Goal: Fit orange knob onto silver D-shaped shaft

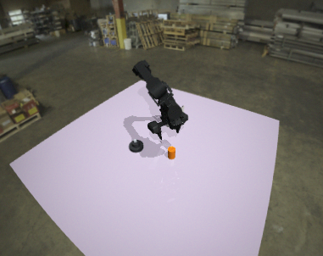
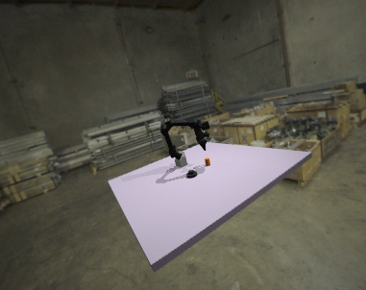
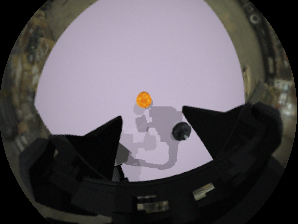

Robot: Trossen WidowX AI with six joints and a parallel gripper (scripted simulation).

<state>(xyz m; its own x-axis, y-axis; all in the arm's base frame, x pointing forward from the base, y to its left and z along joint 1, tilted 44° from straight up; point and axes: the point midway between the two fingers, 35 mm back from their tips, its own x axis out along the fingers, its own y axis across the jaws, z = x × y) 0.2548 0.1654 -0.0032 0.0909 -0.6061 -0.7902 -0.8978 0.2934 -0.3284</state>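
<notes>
The orange knob lies 11 cm below my gripper tip, 1 cm to the left of it and 1 cm behind it. The rest, counted from my gripper tip: round pedestal: 20 cm to the right, 12 cm below, 4 cm ahead.
</notes>
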